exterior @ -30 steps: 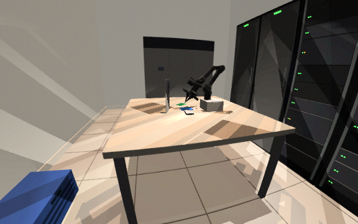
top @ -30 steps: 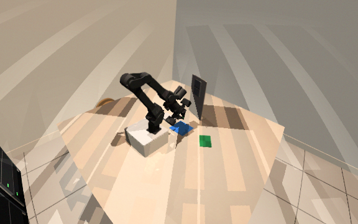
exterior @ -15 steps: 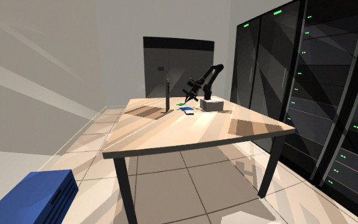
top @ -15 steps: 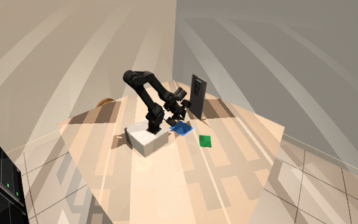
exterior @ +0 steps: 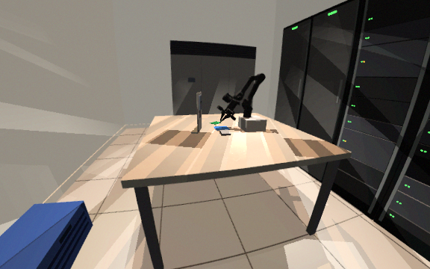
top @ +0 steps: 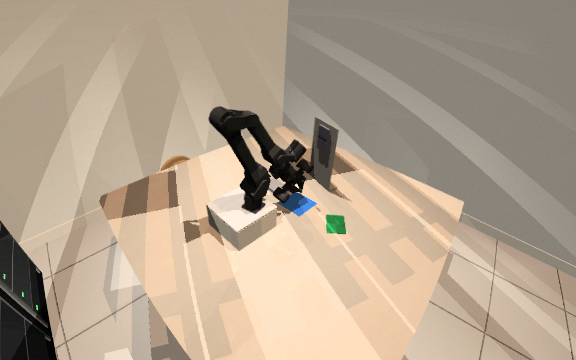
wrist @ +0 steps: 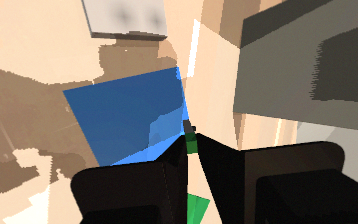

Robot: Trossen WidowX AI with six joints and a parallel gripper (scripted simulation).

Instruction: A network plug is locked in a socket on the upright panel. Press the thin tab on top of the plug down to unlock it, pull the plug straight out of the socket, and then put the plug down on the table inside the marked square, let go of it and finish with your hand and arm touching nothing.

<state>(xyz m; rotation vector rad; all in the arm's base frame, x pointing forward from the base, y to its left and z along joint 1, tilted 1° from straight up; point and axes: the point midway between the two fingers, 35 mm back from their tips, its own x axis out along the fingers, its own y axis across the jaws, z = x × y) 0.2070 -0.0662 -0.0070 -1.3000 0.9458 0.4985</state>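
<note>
Now: the blue square 10 mm behind my gripper tip and 60 mm below it. Also, from my gripper tip: upright panel 200 mm ahead, 10 mm to the right, 80 mm above; plug right at my gripper tip.
</note>
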